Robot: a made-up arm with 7 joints. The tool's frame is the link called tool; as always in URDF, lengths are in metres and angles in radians. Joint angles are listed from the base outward.
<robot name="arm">
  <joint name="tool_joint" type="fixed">
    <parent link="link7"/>
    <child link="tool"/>
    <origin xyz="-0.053 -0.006 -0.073"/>
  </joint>
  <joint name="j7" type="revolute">
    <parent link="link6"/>
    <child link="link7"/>
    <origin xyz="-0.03 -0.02 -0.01"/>
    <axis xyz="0 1 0"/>
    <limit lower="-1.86" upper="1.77"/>
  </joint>
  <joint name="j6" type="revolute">
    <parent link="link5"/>
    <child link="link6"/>
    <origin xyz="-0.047 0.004 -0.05"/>
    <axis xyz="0 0 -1"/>
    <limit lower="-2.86" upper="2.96"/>
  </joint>
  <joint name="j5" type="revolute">
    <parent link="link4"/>
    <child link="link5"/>
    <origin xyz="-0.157 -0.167 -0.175"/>
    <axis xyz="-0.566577 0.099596 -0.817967"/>
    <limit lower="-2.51" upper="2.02"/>
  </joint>
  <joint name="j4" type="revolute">
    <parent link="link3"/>
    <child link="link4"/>
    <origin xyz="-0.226 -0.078 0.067"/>
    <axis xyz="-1 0 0"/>
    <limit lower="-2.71" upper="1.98"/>
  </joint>
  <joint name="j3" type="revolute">
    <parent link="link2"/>
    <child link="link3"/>
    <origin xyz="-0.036 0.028 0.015"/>
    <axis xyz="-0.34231 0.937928 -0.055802"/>
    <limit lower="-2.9" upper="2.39"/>
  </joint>
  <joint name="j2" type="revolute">
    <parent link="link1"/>
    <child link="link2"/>
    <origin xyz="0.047 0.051 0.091"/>
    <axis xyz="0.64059 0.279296 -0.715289"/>
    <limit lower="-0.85" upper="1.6"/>
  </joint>
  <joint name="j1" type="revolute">
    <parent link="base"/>
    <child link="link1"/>
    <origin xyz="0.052 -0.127 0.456"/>
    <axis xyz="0 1 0"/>
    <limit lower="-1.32" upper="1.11"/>
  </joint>
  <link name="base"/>
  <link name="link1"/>
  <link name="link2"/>
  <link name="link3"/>
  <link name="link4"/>
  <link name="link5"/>
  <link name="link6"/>
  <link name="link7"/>
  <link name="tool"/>
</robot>
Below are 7 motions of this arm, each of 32 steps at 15 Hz.
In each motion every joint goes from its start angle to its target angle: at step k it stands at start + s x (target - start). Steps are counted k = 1, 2, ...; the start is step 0. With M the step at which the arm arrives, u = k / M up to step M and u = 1 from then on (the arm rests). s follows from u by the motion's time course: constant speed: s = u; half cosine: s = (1 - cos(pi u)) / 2; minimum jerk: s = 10 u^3 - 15 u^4 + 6 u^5.
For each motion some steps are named. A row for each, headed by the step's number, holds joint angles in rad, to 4 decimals.
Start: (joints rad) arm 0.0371 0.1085 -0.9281 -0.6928 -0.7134 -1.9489 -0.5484
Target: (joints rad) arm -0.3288 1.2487 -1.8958 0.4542 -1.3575 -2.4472 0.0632
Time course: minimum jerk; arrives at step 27
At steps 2, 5, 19, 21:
2: 0.0358 0.1126 -0.9316 -0.6886 -0.7157 -1.9507 -0.5462
5: 0.0198 0.1623 -0.9737 -0.6387 -0.7438 -1.9724 -0.5195
19: -0.2709 1.0683 -1.7427 0.2727 -1.2556 -2.3684 -0.0336
21: -0.3008 1.1616 -1.8219 0.3666 -1.3083 -2.4091 0.0165

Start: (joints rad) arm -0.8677 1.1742 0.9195 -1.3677 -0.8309 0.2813 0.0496
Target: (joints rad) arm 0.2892 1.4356 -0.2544 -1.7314 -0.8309 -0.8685 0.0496
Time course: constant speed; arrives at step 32
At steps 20, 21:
20: -0.1446 1.3376 0.1858 -1.5950 -0.8309 -0.4373 0.0496
21: -0.1085 1.3457 0.1491 -1.6064 -0.8309 -0.4733 0.0496

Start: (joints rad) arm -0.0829 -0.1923 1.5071 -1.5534 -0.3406 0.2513 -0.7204
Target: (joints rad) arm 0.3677 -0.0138 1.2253 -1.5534 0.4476 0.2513 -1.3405
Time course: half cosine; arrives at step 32
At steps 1, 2, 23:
1: -0.0818 -0.1919 1.5064 -1.5534 -0.3387 0.2513 -0.7219
2: -0.0786 -0.1906 1.5044 -1.5534 -0.3330 0.2513 -0.7264
23: 0.2853 -0.0464 1.2768 -1.5534 0.3035 0.2513 -1.2271

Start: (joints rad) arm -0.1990 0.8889 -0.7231 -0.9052 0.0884 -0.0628 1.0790
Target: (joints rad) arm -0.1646 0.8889 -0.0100 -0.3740 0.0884 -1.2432 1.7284
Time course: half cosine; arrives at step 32
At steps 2, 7, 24, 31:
2: -0.1987 0.8889 -0.7162 -0.9001 0.0884 -0.0741 1.0852
7: -0.1951 0.8889 -0.6422 -0.8449 0.0884 -0.1968 1.1527
24: -0.1696 0.8889 -0.1144 -0.4518 0.0884 -1.0703 1.6333
31: -0.1647 0.8889 -0.0117 -0.3753 0.0884 -1.2404 1.7268

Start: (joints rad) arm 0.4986 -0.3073 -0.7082 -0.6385 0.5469 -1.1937 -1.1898
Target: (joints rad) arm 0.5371 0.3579 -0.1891 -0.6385 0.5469 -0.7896 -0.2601
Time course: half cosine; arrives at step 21
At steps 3, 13, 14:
3: 0.5005 -0.2744 -0.6825 -0.6385 0.5469 -1.1737 -1.1438
13: 0.5249 0.1468 -0.3538 -0.6385 0.5469 -0.9178 -0.5551
14: 0.5275 0.1916 -0.3189 -0.6385 0.5469 -0.8906 -0.4925

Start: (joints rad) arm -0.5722 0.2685 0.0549 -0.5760 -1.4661 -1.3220 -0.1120
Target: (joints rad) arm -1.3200 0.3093 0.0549 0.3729 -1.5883 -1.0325 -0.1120
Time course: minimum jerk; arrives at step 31
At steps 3, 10, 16, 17, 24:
3: -0.5780 0.2688 0.0549 -0.5686 -1.4671 -1.3197 -0.1120
10: -0.7174 0.2764 0.0549 -0.3917 -1.4898 -1.2658 -0.1120
16: -0.9687 0.2901 0.0549 -0.0729 -1.5309 -1.1685 -0.1120
17: -1.0135 0.2926 0.0549 -0.0160 -1.5382 -1.1511 -0.1120
24: -1.2604 0.3060 0.0549 0.2973 -1.5786 -1.0556 -0.1120

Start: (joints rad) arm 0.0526 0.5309 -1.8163 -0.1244 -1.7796 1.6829 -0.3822
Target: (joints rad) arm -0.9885 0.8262 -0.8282 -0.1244 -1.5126 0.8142 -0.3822
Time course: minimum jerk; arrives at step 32
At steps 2, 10, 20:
2: 0.0503 0.5316 -1.8141 -0.1244 -1.7790 1.6810 -0.3822
10: -0.1348 0.5841 -1.6384 -0.1244 -1.7315 1.5265 -0.3822
20: -0.7020 0.7449 -1.1001 -0.1244 -1.5861 1.0533 -0.3822

